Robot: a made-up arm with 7 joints. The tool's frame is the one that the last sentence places.
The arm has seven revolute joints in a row. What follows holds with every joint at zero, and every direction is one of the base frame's.
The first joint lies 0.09 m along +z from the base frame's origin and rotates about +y.
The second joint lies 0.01 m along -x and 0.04 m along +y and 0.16 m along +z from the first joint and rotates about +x.
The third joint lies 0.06 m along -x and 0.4 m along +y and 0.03 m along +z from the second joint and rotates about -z.
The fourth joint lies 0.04 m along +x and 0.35 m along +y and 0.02 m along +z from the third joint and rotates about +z.
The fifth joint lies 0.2 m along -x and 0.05 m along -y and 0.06 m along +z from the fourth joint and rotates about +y.
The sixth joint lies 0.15 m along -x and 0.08 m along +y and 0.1 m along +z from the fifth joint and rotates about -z.
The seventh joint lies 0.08 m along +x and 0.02 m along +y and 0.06 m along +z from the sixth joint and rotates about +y.
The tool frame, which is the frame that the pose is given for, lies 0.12 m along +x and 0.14 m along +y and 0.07 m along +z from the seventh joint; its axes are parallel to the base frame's.
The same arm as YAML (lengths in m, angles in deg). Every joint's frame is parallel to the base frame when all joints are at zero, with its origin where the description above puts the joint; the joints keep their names.
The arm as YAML. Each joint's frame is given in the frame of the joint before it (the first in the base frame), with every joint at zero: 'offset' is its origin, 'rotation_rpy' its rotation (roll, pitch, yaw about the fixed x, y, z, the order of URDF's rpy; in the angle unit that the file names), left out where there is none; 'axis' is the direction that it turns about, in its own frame. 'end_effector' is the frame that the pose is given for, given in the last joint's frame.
length_unit: m
angle_unit: deg
chain:
  - id: joint 1
    offset: [0.0, 0.0, 0.09]
    axis: [0.0, 1.0, 0.0]
  - id: joint 2
    offset: [-0.01, 0.04, 0.16]
    axis: [1.0, 0.0, 0.0]
  - id: joint 3
    offset: [-0.06, 0.4, 0.03]
    axis: [0.0, 0.0, -1.0]
  - id: joint 4
    offset: [0.04, 0.35, 0.02]
    axis: [0.0, 0.0, 1.0]
  - id: joint 5
    offset: [-0.2, -0.05, 0.06]
    axis: [0.0, 1.0, 0.0]
  - id: joint 6
    offset: [-0.15, 0.08, 0.1]
    axis: [0.0, 0.0, -1.0]
  - id: joint 7
    offset: [0.08, 0.02, 0.06]
    axis: [0.0, 1.0, 0.0]
end_effector:
  offset: [0.12, 0.14, 0.07]

